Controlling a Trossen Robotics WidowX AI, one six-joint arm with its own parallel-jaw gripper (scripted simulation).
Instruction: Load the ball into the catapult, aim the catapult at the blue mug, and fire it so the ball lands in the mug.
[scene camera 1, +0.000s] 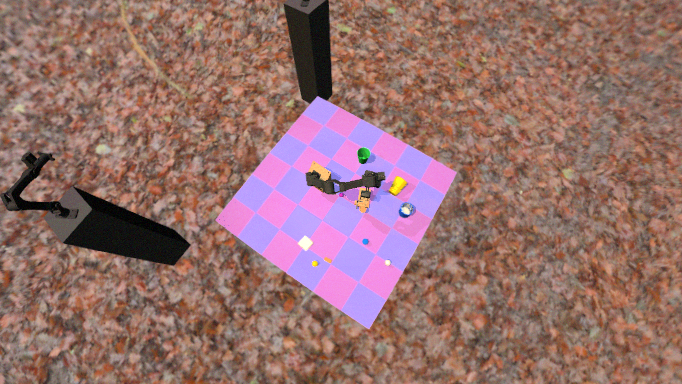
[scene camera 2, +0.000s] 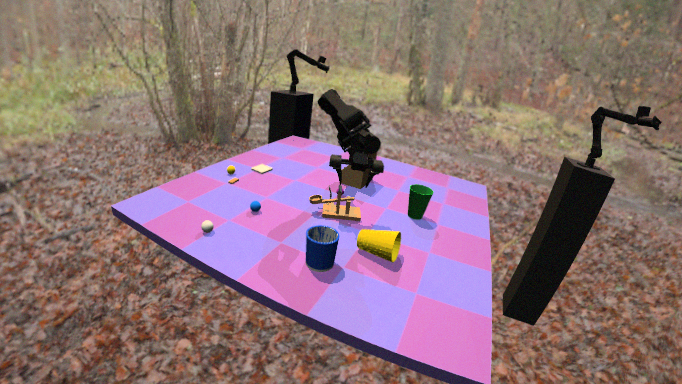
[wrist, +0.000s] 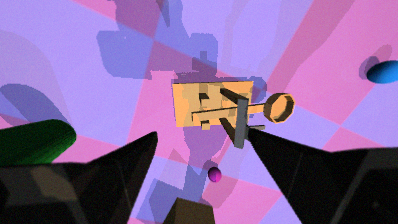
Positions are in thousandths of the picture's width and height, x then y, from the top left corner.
Labels:
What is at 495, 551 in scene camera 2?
A wooden catapult.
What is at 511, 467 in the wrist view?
A wooden catapult.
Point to my gripper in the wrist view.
At 514, 600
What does my gripper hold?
Nothing.

